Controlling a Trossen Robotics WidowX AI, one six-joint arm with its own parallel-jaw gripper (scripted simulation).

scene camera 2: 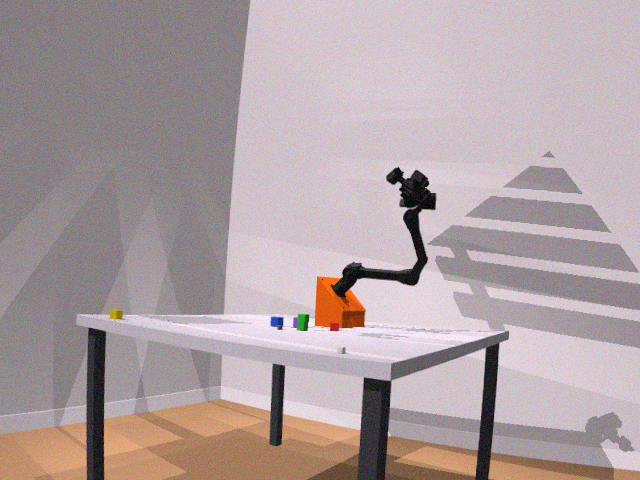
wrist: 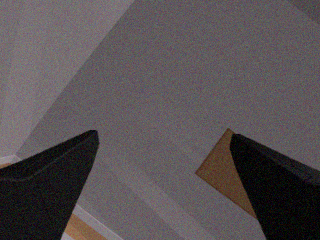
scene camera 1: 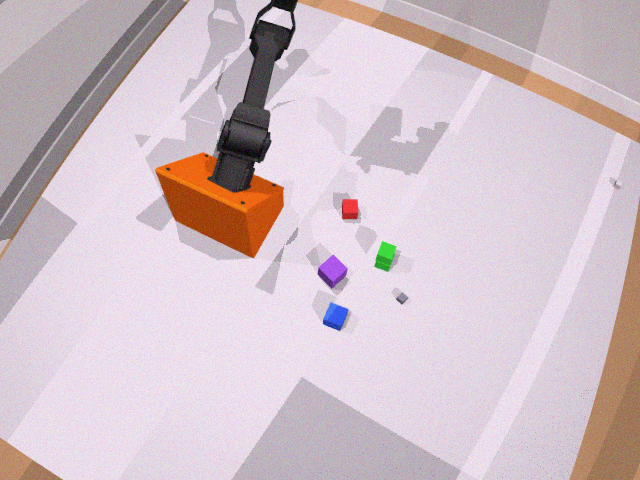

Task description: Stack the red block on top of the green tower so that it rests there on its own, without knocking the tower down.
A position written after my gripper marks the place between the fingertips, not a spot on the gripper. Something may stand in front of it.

Note:
My gripper (scene camera 2: 406, 173) is open and holds nothing.
My gripper shows as well in the wrist view (wrist: 165, 138).

